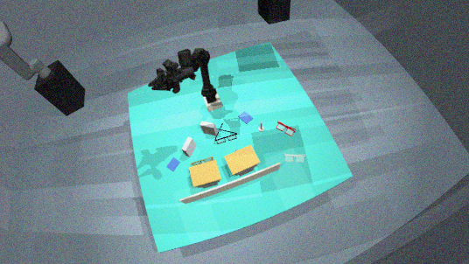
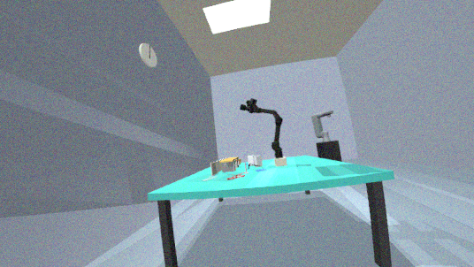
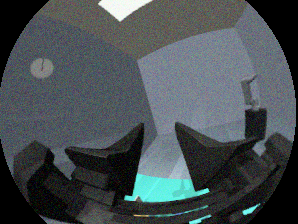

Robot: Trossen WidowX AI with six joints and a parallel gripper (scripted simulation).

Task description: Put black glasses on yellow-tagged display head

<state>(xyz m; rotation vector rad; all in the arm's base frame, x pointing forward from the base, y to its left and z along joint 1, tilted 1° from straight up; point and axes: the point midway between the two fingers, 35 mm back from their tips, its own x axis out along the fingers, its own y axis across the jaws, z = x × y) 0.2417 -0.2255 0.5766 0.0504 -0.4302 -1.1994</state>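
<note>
Right now my gripper tip is 64 cm above the black glasses, 24 cm to the right of it and 1 cm past it. Also, from my gripper tip: long bar: 60 cm below, 33 cm ahead, 16 cm to the left; then white peg: 64 cm below, 47 cm to the left, 5 cm ahead.
</note>
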